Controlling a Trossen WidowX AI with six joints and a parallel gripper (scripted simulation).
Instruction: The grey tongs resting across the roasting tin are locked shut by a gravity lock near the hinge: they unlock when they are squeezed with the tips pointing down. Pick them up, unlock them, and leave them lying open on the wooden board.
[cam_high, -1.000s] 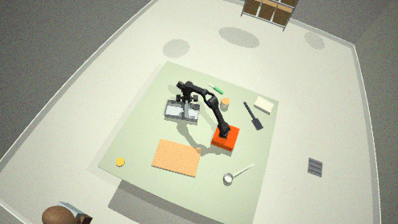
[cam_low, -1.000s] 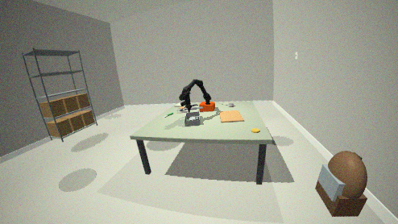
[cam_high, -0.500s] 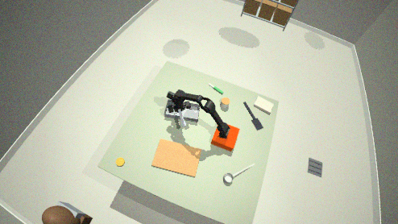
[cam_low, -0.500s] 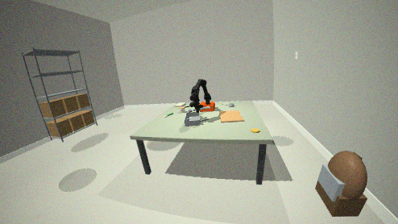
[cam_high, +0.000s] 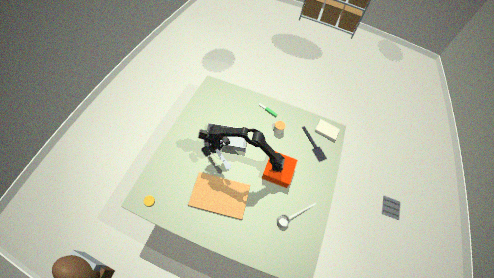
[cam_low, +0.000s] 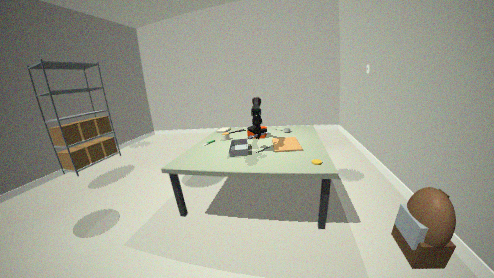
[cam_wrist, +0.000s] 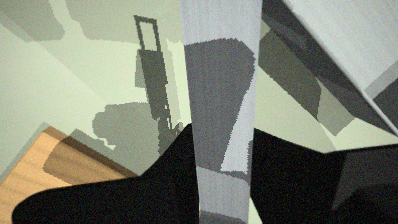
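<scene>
The wooden board is 25 cm to the left of my gripper tip, 11 cm behind it and 9 cm below it. The rest, counted from my gripper tip: yellow disc: 44 cm to the left, 32 cm ahead, 9 cm below; then jar: 38 cm to the right, 38 cm behind, 7 cm below; then roasting tin: 17 cm to the right, 7 cm below, 2 cm behind.
</scene>
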